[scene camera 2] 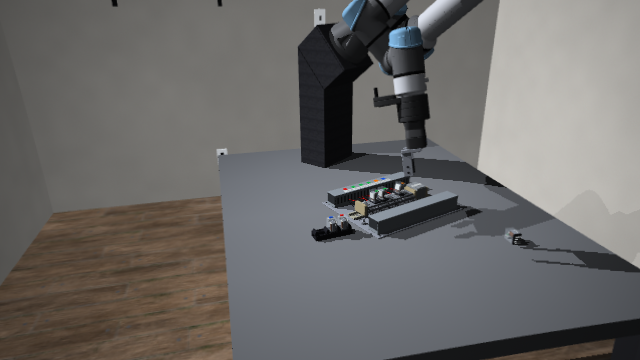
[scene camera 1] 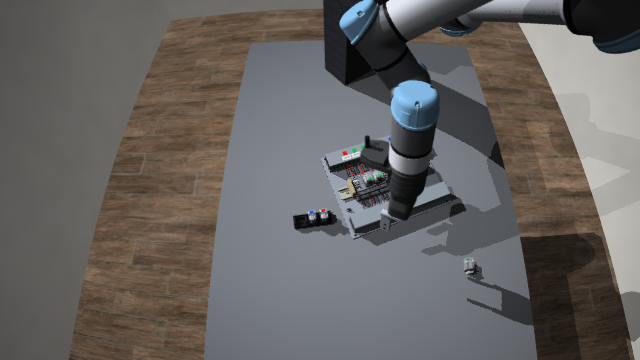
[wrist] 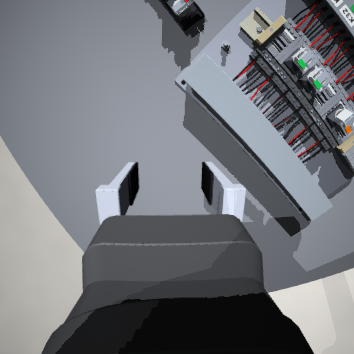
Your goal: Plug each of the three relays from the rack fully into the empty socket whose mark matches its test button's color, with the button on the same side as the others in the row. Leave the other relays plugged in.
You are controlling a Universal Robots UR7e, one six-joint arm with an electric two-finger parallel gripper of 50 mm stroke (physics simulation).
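Places are measured from the arm's base along level axes (x left, y back, z up), in metres.
Pixels of known places: gripper, fingertip midpoint: (scene camera 2: 409, 174) (scene camera 1: 389, 219) (wrist: 169, 174); arm's base, link origin: (scene camera 2: 346, 44).
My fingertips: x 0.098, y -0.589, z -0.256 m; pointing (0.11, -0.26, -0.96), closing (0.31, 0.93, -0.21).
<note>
For each thing: its middle in the pictures, then the offset to it from my fingertips.
- blue-button relay, body centre: (scene camera 2: 332, 225) (scene camera 1: 312, 217) dx -0.193, dy +0.028, dz -0.150 m
- red-button relay, body centre: (wrist: 182, 6) (scene camera 2: 343, 223) (scene camera 1: 323, 215) dx -0.163, dy +0.038, dz -0.150 m
- green-button relay, body centre: (scene camera 2: 513, 236) (scene camera 1: 469, 265) dx +0.264, dy -0.039, dz -0.163 m
- orange-button relay, body centre: (wrist: 342, 118) (scene camera 2: 399, 189) dx +0.025, dy +0.205, dz -0.127 m
- long grey front duct, body centre: (wrist: 267, 143) (scene camera 1: 401, 206) (scene camera 2: 414, 211) dx +0.047, dy +0.103, dz -0.153 m
- rear duct, body centre: (scene camera 1: 373, 149) (scene camera 2: 370, 188) dx -0.052, dy +0.276, dz -0.153 m
My gripper (scene camera 1: 385, 222) (scene camera 2: 408, 171) (wrist: 169, 174) is open and empty, high above the table near the front duct. The black rack (scene camera 1: 300, 221) (scene camera 2: 319, 233) (wrist: 192, 23) holds a blue-button relay (scene camera 1: 312, 215) (scene camera 2: 331, 224) and a red-button relay (scene camera 1: 323, 214) (scene camera 2: 343, 222); its left place is empty. A green-button relay (scene camera 1: 469, 266) (scene camera 2: 513, 236) lies on the table at the right, away from the rack. In the socket row, two green-button relays (wrist: 300, 59) (wrist: 316, 78) and an orange-button relay (scene camera 2: 399, 187) (wrist: 343, 115) are plugged in. The arm hides part of the row in scene camera 1.
A long grey front duct (scene camera 1: 435, 199) (scene camera 2: 415, 213) (wrist: 250, 130) stands higher than the wiring beside it. The rear duct (scene camera 1: 334, 159) (scene camera 2: 336, 198) carries red, green, orange and blue marks. The dark robot pedestal (scene camera 1: 340, 60) (scene camera 2: 325, 120) stands at the back.
</note>
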